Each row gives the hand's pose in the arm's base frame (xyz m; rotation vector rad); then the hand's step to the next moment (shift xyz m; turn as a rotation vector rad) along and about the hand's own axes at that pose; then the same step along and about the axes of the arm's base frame.
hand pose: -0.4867 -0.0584 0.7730 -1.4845 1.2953 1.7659
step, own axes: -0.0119 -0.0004 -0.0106 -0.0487 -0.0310 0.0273
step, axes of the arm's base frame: 0.0088 -0.0068 0.0115 0.0270 0.0470 0.0337
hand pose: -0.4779 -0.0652 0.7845 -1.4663 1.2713 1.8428
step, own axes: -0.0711 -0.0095 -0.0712 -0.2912 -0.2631 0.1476
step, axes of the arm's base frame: 0.0664 -0.0441 0.0621 0.2317 0.3039 0.1725
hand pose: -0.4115 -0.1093 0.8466 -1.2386 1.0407 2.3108
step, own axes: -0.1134 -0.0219 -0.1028 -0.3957 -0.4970 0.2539
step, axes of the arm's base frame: 0.1377 -0.0533 0.0459 0.3637 0.5472 0.1906
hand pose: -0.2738 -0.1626 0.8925 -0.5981 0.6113 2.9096
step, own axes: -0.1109 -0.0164 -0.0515 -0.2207 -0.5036 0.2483
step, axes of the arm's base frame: 0.1230 -0.0088 -0.0050 0.2065 0.5554 0.1136
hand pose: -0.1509 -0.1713 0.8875 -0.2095 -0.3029 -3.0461
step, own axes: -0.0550 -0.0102 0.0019 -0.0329 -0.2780 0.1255
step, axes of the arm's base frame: 0.0537 0.0136 -0.0079 0.0246 0.2990 0.0642
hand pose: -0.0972 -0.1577 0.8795 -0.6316 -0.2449 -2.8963
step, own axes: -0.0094 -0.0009 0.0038 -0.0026 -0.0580 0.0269
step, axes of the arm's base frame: 0.0098 0.0028 -0.0007 0.0016 0.0620 0.0158
